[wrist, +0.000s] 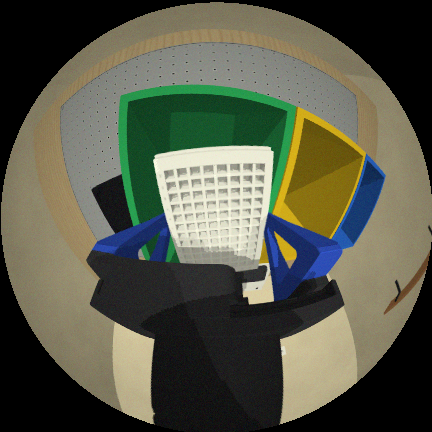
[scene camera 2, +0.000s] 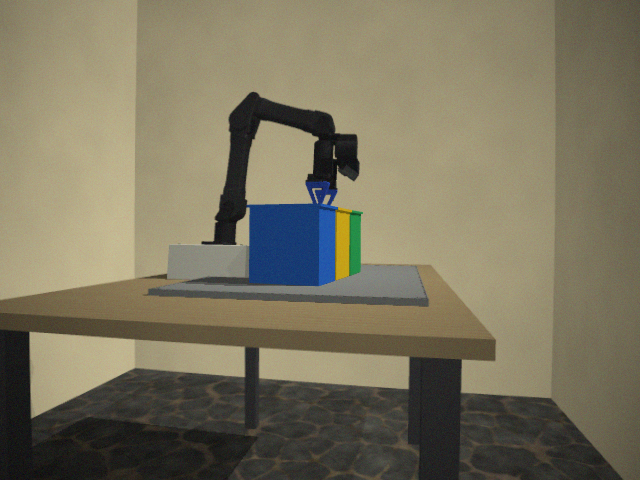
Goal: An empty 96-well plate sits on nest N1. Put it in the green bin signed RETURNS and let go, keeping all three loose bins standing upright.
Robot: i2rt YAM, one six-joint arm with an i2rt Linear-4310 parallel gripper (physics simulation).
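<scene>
My gripper is shut on the white 96-well plate, its blue fingers on the plate's two long sides. In the wrist view the plate overlaps the opening of the green bin, its right edge close to the wall beside the yellow bin. In the scene view the fingertips are near rim height, and the plate is hidden behind the blue bin. The three bins stand upright in a row. The RETURNS sign and nest N1 cannot be made out.
The bins stand on a grey perforated board on the wooden table. A black object lies left of the green bin in the wrist view. The arm's base stands on a white block behind the blue bin's left side.
</scene>
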